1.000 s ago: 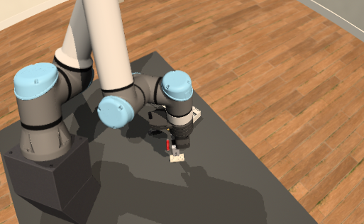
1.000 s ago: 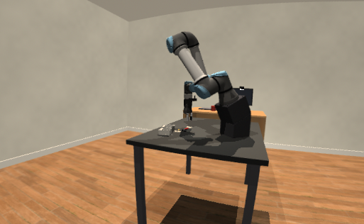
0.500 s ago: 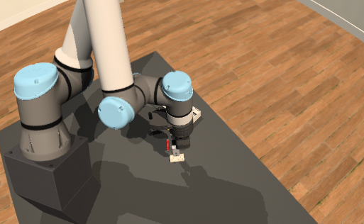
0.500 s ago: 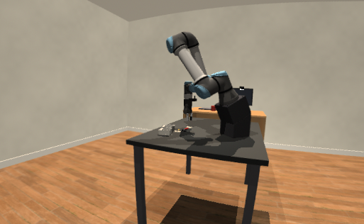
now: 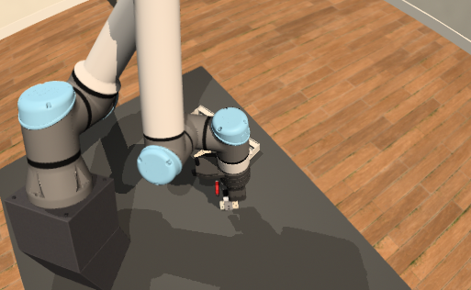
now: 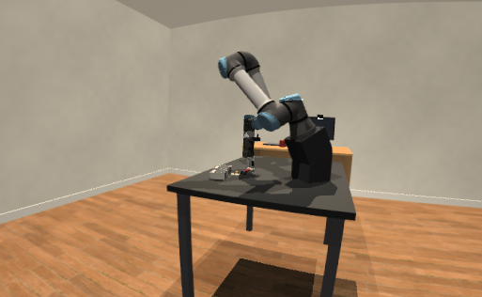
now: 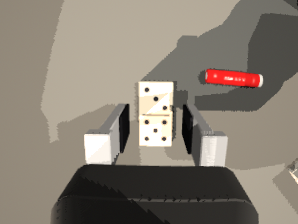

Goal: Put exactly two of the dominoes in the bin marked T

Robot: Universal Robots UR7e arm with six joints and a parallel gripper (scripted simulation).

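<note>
My hand is 10 mm past the red cylinder, 70 mm to the right of it and 30 mm above it. From my hand the other things lie so: black cylinder (30 mm behind, 140 mm to the left, 30 mm below); then yellow nut (30 mm ahead, 130 mm to the left, 40 mm below).
</note>
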